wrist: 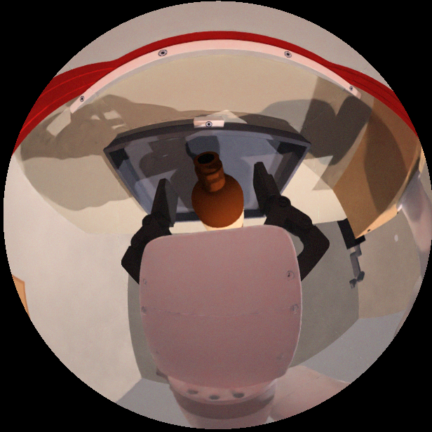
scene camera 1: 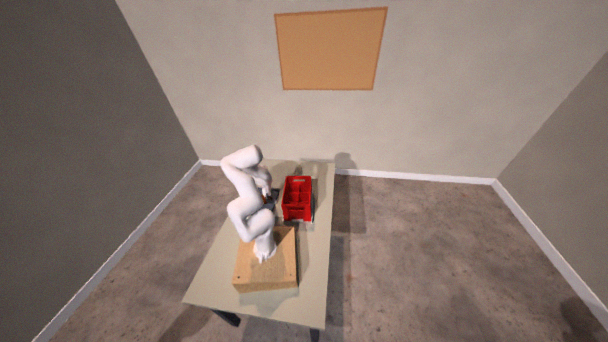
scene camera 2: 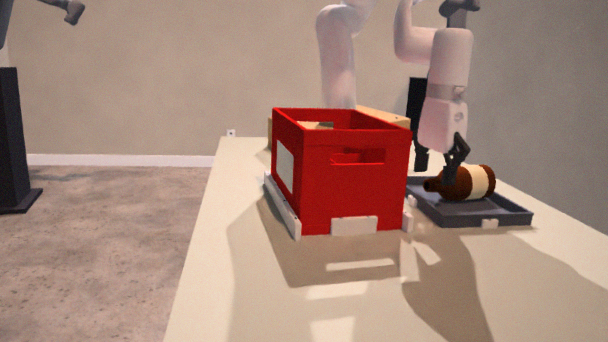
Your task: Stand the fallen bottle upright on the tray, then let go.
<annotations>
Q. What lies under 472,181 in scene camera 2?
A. A brown bottle.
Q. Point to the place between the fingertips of my gripper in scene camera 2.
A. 433,177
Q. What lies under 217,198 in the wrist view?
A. A brown bottle.
</annotations>
